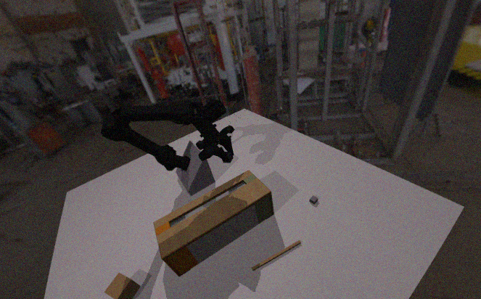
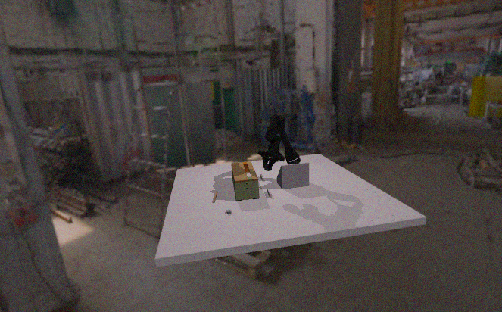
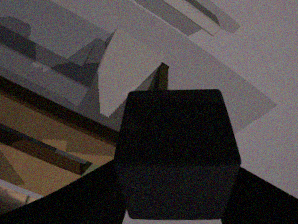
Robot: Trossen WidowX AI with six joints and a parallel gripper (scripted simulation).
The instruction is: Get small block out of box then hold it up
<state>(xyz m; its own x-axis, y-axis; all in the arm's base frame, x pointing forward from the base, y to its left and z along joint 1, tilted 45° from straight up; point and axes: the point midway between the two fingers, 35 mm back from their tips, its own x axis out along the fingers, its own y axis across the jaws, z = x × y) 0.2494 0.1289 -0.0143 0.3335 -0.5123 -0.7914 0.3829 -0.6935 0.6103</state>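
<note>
My gripper tip is 1 cm past the dark block and 1 cm to the left of it. Round my gripper tip: small tan box (6 cm ahead, 52 cm to the right, 14 cm below); then thin wooden stick (31 cm ahead, 11 cm to the right, 17 cm below).
</note>
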